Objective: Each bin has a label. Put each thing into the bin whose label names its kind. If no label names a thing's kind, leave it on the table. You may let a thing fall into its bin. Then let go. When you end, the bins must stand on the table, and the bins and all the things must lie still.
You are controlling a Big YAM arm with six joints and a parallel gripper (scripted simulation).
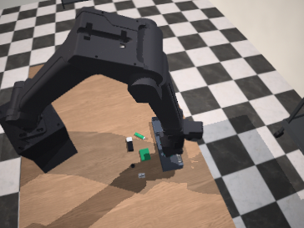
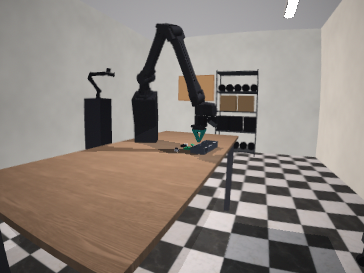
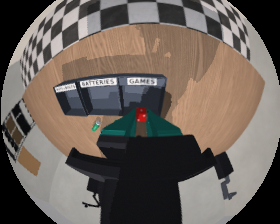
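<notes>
Right now my hand is 16 cm to the right of the green battery, 6 cm past it and 6 cm above it. From my hand the other things lie so: bin row: 8 cm to the left, 5 cm below, 3 cm ahead; then flat green square: 8 cm behind, 7 cm to the left, 6 cm below; then red die: right at my hand.
</notes>
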